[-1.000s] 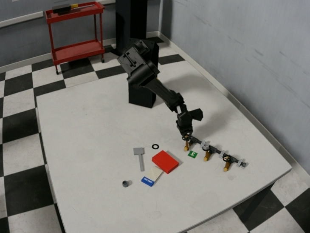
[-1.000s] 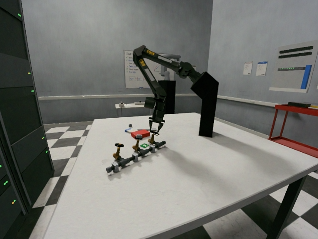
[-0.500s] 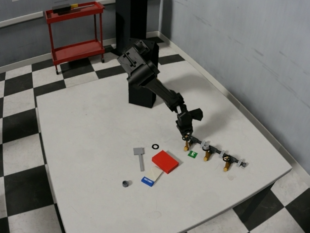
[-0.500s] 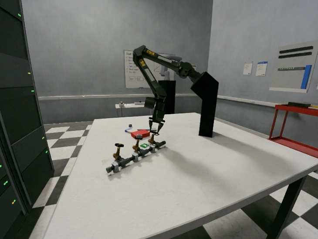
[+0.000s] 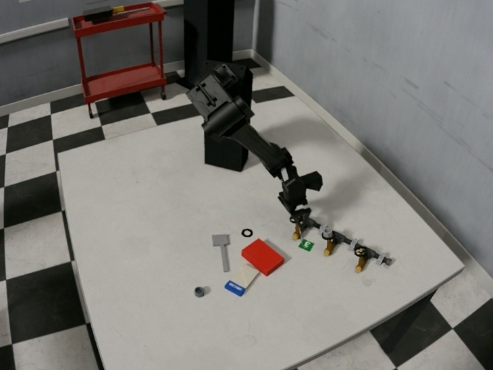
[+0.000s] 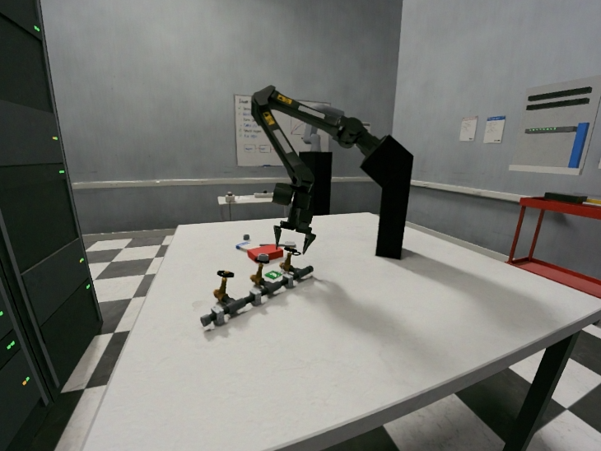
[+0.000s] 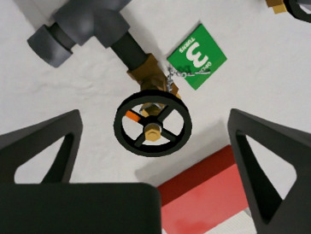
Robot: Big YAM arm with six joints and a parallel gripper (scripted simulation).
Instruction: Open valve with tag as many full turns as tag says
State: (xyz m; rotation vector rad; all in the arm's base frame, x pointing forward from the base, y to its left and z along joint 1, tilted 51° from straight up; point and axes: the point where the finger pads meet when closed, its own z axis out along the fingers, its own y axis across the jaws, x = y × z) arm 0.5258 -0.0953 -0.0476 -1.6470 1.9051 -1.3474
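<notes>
Right now the green tag is 70 mm ahead of my hand, 20 mm to the right of it and 80 mm below it. Also, from my hand: grey t-shaped tool 130 mm behind, 230 mm to the right, 80 mm below; card 10 mm ahead, 280 mm to the right, 70 mm below; red box 160 mm to the right, 70 mm below.
</notes>
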